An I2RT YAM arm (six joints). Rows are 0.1 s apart.
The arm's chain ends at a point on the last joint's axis. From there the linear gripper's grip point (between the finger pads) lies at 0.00 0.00 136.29 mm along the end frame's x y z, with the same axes.
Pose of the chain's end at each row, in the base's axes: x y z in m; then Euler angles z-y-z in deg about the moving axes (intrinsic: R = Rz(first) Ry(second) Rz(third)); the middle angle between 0 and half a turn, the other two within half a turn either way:
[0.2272 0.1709 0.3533 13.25 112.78 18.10]
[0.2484 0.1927 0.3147 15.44 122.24 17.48]
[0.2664 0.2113 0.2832 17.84 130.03 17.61]
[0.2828 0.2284 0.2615 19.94 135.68 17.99]
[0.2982 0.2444 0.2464 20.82 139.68 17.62]
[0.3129 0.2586 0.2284 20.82 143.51 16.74]
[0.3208 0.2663 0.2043 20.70 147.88 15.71]
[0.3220 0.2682 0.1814 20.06 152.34 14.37]
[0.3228 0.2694 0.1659 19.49 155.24 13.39]
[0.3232 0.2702 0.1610 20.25 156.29 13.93]
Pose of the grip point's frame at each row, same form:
[0.3495 0.1997 0.3005 13.25 112.78 18.10]
[0.3595 0.2234 0.2420 15.44 122.24 17.48]
[0.3657 0.2433 0.1955 17.84 130.03 17.61]
[0.3723 0.2609 0.1640 19.94 135.68 17.99]
[0.3806 0.2757 0.1425 20.82 139.68 17.62]
[0.3887 0.2874 0.1188 20.82 143.51 16.74]
[0.3886 0.2919 0.0889 20.70 147.88 15.71]
[0.3814 0.2899 0.0607 20.06 152.34 14.37]
[0.3766 0.2884 0.0421 19.49 155.24 13.39]
[0.3746 0.2892 0.0362 20.25 156.29 13.93]

